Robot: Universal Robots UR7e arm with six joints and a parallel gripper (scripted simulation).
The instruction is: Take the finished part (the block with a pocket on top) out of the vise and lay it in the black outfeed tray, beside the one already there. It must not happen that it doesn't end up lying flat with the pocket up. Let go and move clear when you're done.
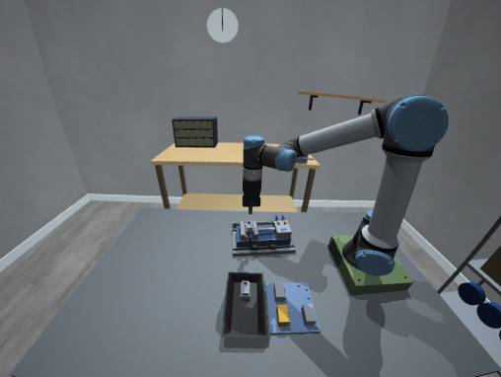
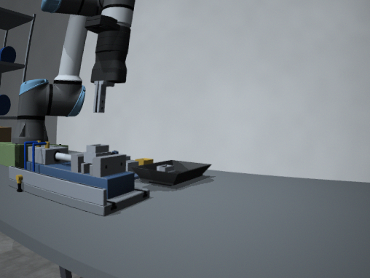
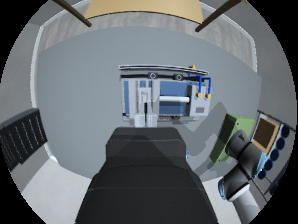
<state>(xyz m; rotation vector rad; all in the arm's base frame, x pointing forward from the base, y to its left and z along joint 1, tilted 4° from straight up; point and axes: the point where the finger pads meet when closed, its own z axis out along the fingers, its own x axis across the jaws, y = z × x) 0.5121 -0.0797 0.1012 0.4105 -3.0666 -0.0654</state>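
Now: hand 160 mm above the blue vise, 60 mm past it and 20 mm to the left of it. The rest, counted from my hand: blue plate 300 mm to the left, 210 mm behind, 190 mm below; then yellow block 360 mm to the left, 180 mm behind, 170 mm below.
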